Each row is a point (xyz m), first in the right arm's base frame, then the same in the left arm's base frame.
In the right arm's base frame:
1: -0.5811 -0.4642 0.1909
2: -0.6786 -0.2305 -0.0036
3: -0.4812 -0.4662 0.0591
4: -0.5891 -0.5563 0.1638
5: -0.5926 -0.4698 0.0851
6: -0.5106 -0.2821 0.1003
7: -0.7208 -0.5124 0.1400
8: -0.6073 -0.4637 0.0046
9: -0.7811 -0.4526 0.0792
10: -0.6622 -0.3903 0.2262
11: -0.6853 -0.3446 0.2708
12: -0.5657 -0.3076 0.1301
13: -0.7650 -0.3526 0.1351
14: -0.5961 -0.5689 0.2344
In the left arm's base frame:
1: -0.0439 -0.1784 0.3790
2: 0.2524 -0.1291 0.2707
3: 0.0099 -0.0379 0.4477
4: -0.0588 -0.1973 0.4723
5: 0.0407 -0.1475 0.4361
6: 0.0712 -0.0351 0.2669
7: 0.0403 -0.2932 0.4437
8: 0.1123 -0.1267 0.4704
9: 0.1412 -0.3073 0.4208
10: -0.0012 -0.2460 0.2960
11: -0.0050 -0.2730 0.2338
12: 0.0632 -0.1019 0.2734
13: 0.1336 -0.2909 0.3066
14: -0.1154 -0.2348 0.4481

